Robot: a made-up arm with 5 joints.
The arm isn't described. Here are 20 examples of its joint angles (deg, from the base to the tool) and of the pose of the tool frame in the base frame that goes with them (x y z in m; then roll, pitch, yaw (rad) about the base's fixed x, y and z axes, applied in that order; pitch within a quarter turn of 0, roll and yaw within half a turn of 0).
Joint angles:
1: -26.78 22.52 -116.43 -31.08 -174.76
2: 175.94 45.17 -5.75 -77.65 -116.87
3: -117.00 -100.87 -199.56 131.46 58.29
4: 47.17 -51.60 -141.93 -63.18 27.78
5: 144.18 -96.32 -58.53 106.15 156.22
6: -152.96 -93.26 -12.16 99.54 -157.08
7: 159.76 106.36 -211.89 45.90 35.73
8: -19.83 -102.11 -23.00 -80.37 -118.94
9: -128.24 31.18 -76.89 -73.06 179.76
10: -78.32 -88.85 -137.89 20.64 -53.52
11: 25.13 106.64 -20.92 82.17 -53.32
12: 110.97 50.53 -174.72 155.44 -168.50
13: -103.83 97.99 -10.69 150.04 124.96
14: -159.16 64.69 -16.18 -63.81 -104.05
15: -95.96 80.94 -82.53 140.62 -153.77
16: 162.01 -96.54 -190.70 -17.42 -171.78
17: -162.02 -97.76 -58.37 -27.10 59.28
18: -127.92 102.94 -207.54 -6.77 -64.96
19: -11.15 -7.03 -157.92 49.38 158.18
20: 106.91 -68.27 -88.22 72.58 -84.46
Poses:
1: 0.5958 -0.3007 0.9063 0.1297 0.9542 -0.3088
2: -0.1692 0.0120 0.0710 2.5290 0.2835 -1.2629
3: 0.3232 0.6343 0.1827 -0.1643 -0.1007 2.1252
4: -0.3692 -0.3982 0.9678 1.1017 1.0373 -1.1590
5: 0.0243 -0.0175 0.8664 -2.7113 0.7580 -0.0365
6: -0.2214 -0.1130 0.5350 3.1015 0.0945 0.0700
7: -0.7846 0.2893 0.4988 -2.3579 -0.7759 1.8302
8: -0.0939 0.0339 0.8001 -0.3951 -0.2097 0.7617
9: -0.4124 -0.5233 0.4811 -0.0076 1.0686 -2.2469
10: -0.1697 0.8210 0.7515 -0.3752 0.2646 0.7900
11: -0.2950 -0.1384 0.2032 -0.1704 0.1256 2.6388
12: -0.2155 0.5622 0.7203 -3.0212 -0.5333 -1.4384
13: 0.0345 0.1400 0.3026 -0.9070 0.5034 -3.0222
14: -0.1105 -0.0421 -0.0333 2.8822 0.0641 -0.9702
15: -0.0268 -0.2562 -0.0699 -0.3665 -0.6288 -1.0966
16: 0.7165 -0.2327 0.0108 -2.9377 -0.9512 -0.5627
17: 0.2810 0.0912 0.9853 0.0485 0.0288 1.3491
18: -0.4752 -0.6100 0.6189 1.1631 -0.4051 -0.4932
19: 0.1039 -0.0205 1.2892 -0.6605 0.9926 -0.9425
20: 0.0066 -0.0216 1.0916 1.6776 -0.0961 -2.8568
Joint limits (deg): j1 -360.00..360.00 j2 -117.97..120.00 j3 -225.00..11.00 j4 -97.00..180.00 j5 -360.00..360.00
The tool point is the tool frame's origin. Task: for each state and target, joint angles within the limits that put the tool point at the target. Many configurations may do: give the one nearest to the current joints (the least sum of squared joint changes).
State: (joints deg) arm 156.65 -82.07 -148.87 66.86 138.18
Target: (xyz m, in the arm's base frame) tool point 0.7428 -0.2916 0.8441
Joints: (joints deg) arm 158.57 -73.03 -155.94 38.34 138.18
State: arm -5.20 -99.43 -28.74 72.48 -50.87
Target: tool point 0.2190 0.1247 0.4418
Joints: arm 29.66 -95.53 -1.71 102.60 -50.87
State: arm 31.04 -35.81 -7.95 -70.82 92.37
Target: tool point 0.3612 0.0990 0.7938
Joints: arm 15.33 -36.20 -41.26 -59.46 92.37
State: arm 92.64 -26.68 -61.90 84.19 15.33
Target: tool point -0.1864 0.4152 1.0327
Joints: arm 114.18 -18.92 -102.93 59.59 15.33
